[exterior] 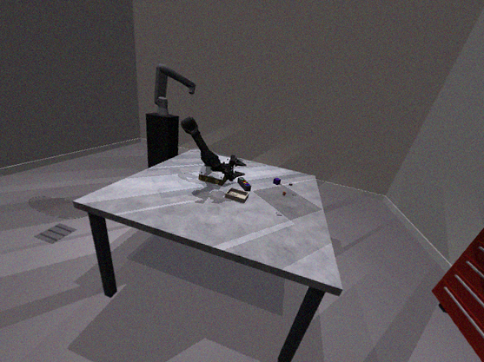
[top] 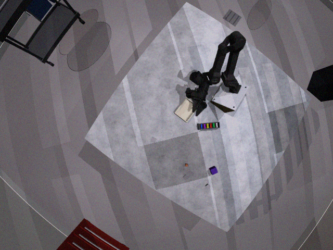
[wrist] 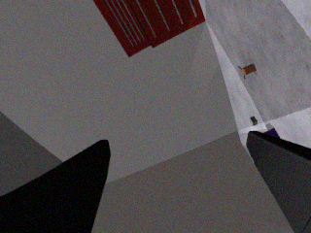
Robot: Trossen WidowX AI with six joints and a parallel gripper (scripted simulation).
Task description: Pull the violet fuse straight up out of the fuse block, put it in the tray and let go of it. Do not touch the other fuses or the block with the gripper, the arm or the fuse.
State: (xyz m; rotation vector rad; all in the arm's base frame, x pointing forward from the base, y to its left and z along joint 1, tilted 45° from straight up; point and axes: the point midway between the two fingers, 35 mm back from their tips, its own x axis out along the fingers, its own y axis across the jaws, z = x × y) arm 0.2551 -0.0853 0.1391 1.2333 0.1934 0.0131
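Right now the violet fuse is 10 mm ahead of my gripper tip, 110 mm to the left of it and 160 mm below it. Round my gripper tip: yellow fuse: 130 mm to the left, 160 mm below; then cream tray: 20 mm behind, 40 mm to the right, 180 mm below; then blue fuse: 20 mm ahead, 100 mm to the left, 160 mm below.
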